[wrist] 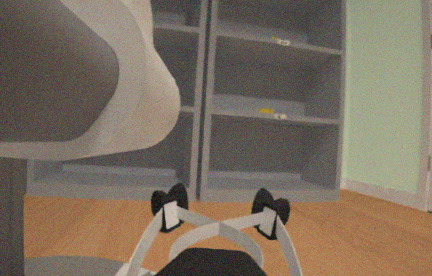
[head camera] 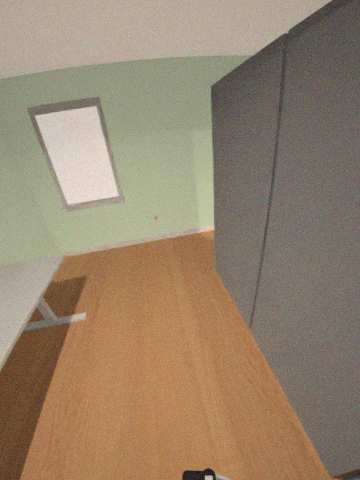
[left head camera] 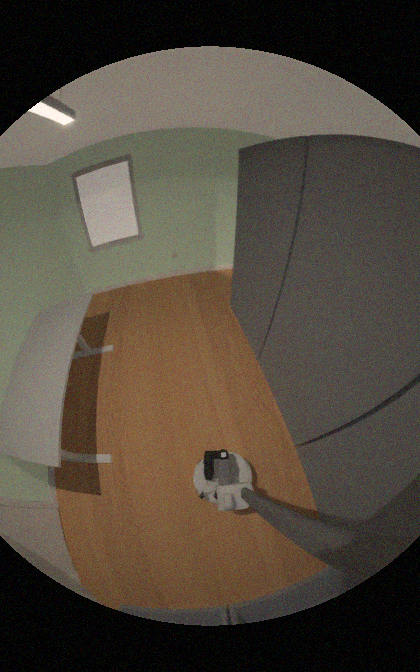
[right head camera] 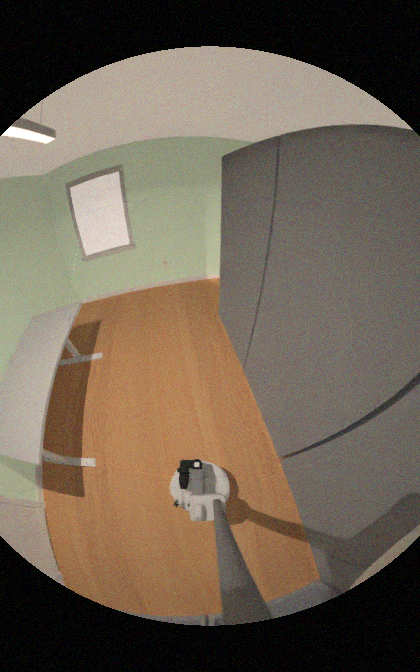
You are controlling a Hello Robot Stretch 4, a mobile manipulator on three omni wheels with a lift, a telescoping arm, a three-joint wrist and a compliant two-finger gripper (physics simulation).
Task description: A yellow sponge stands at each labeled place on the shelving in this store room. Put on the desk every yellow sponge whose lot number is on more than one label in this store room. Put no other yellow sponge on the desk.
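Frame: origin at the robot's base, x ahead, y left, z up, level; metres.
Seen in the pictures: gripper, fingertip midpoint: [wrist: 220, 201].
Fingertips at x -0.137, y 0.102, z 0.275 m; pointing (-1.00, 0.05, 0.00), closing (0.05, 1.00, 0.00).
Pixels of each thing's middle, then the offset from my fingertips to it. "spot": a spot on its surface instead. Level surfaces: height alone.
- yellow sponge, body centre: [wrist: 266, 112] dx -1.564, dy +0.341, dz +0.254 m
- white label, surface spot: [wrist: 280, 116] spot: dx -1.366, dy +0.389, dz +0.216 m
- desk, its level: dz +0.418 m
My gripper [wrist: 220, 201] is open in the wrist view, with its two black fingertips apart and nothing between them. Beyond it in that view stands grey shelving [wrist: 205, 100]. A yellow sponge [wrist: 266, 111] lies on a middle shelf of the right-hand unit, with a white label [wrist: 280, 116] at its right on the shelf edge. On the shelf above, a sliver of yellow shows beside another label [wrist: 283, 42]. Both labels are too small to read. The desk [head camera: 15, 295] [left head camera: 42, 380] [right head camera: 27, 385] is at the left of the head views, with no sponge visible on the part that shows.
A tall grey panelled block [head camera: 310, 225] [left head camera: 350, 260] [right head camera: 330, 280] rises along the right side of the head views. The desk's pale foot [head camera: 62, 320] [left head camera: 95, 351] [right head camera: 82, 358] stands out on the wooden floor. A window [head camera: 80, 155] is in the green far wall.
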